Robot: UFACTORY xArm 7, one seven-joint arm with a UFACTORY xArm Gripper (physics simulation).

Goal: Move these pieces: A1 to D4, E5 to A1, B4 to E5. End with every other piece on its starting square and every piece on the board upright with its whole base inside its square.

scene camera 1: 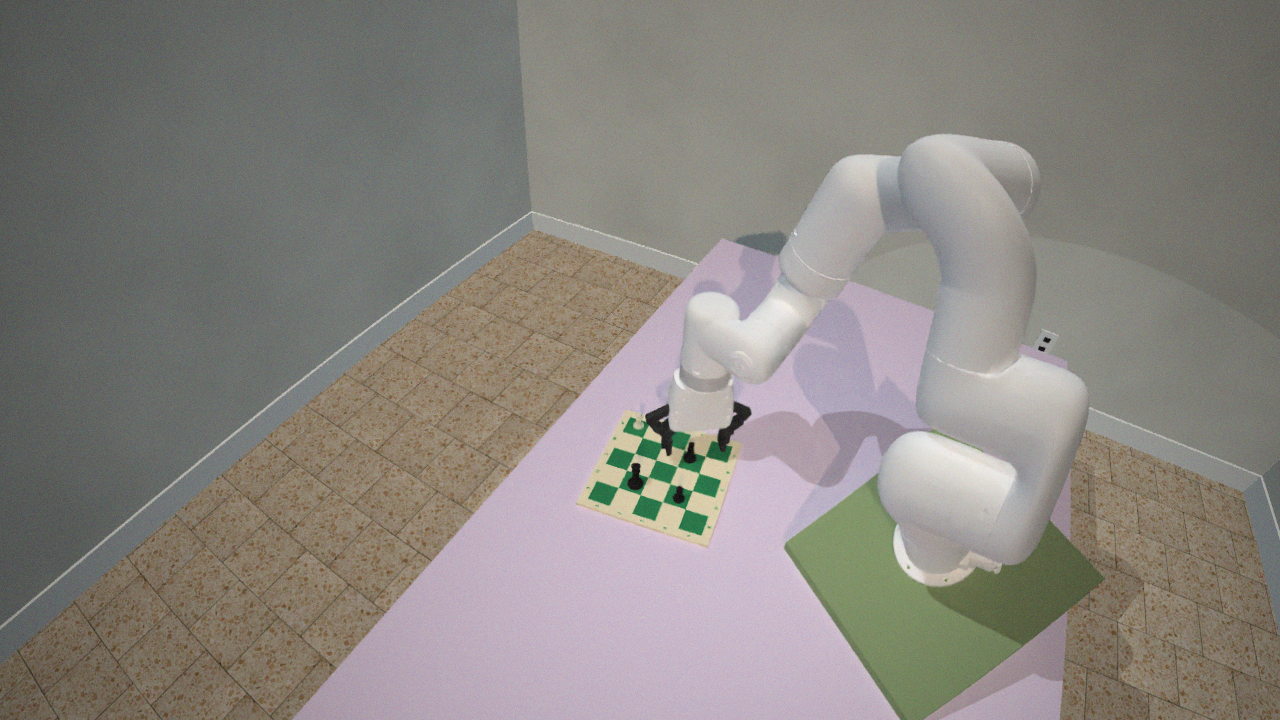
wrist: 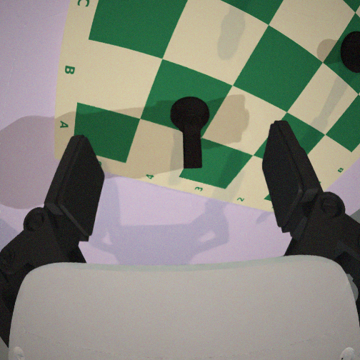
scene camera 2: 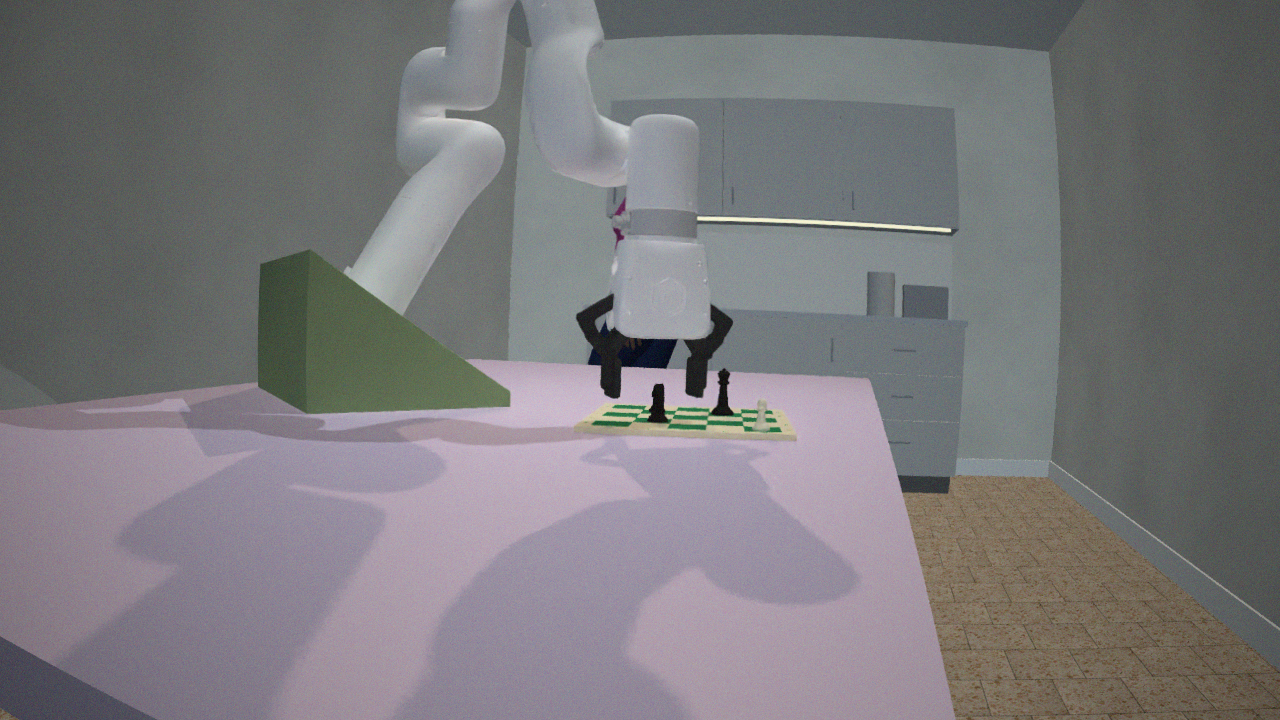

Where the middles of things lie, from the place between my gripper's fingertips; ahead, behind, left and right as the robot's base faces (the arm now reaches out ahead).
Labels:
I see my gripper 60 mm to the right of the chessboard (scene camera 1: 705,482), 30 mm above it and 20 mm short of it.

